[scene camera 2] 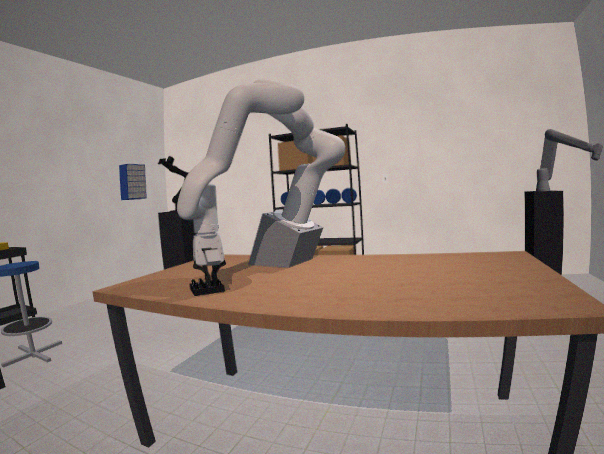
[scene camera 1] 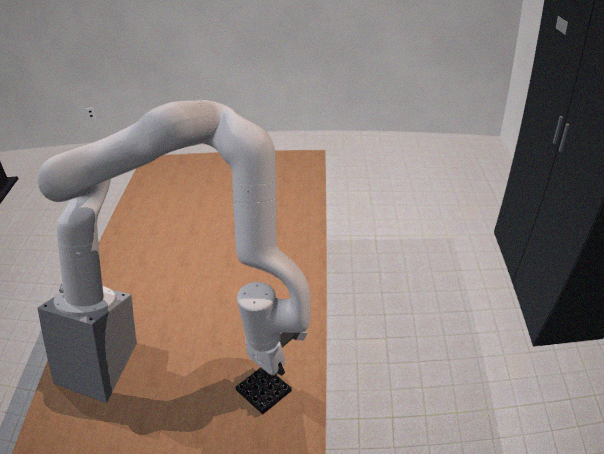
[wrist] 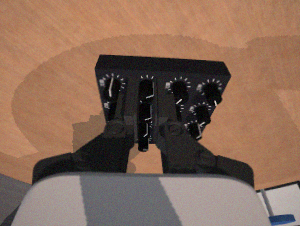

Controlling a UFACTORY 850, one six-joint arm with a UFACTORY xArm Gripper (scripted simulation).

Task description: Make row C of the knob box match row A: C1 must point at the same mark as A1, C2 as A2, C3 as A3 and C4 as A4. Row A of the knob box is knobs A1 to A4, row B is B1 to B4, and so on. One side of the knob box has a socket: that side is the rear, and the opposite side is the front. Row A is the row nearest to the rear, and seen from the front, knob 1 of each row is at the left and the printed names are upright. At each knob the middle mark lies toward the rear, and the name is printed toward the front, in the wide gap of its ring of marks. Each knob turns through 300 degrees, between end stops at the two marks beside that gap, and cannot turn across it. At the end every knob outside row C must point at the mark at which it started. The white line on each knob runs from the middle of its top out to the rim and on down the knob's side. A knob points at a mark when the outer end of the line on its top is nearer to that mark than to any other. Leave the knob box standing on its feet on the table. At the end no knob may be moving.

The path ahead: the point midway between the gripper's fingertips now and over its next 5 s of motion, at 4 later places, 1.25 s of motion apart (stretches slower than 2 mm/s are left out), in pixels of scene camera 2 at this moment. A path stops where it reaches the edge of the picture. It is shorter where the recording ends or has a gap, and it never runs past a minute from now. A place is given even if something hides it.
My gripper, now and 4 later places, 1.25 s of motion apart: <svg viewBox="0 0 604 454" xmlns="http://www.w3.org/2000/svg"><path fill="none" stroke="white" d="M211 284L210 274L210 272L210 270L210 268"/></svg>
